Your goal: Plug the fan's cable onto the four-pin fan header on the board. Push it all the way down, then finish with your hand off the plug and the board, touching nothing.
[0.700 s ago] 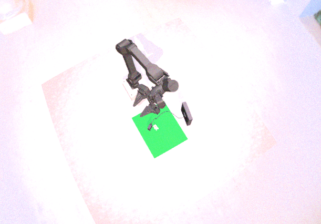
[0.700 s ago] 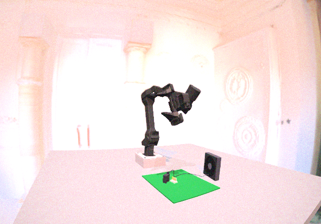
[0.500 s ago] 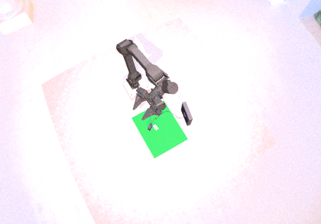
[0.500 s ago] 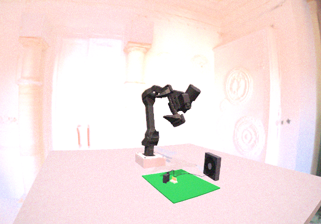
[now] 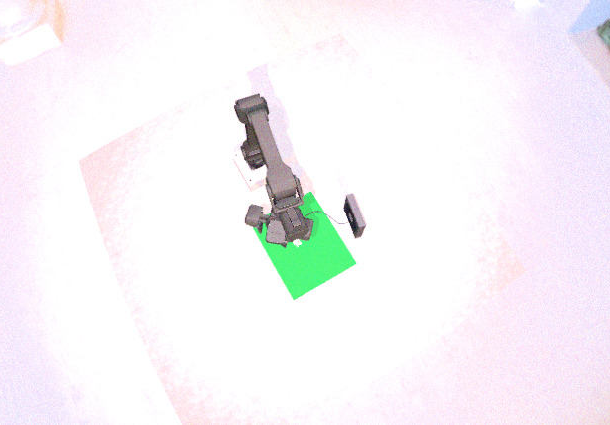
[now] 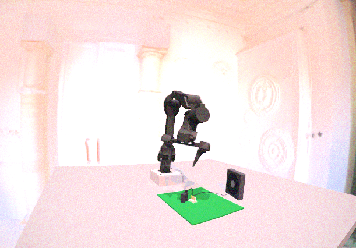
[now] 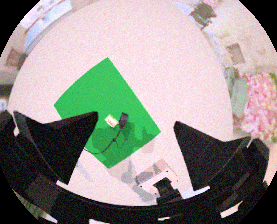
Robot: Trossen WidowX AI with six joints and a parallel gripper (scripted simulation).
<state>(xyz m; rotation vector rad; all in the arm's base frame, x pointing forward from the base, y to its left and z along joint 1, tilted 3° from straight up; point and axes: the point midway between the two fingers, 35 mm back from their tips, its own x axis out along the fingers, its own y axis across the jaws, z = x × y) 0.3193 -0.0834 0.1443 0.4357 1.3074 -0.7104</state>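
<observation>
Right now my gripper tip is 15 cm above the fan cable plug, 3 cm to the right of it and 2 cm past it. The rest, counted from my gripper tip: black fan: 26 cm to the left, 11 cm below, 3 cm ahead; green board: 19 cm below, 8 cm to the left, 1 cm ahead; cream four-pin header: 17 cm below, 6 cm to the left, 1 cm behind.
</observation>
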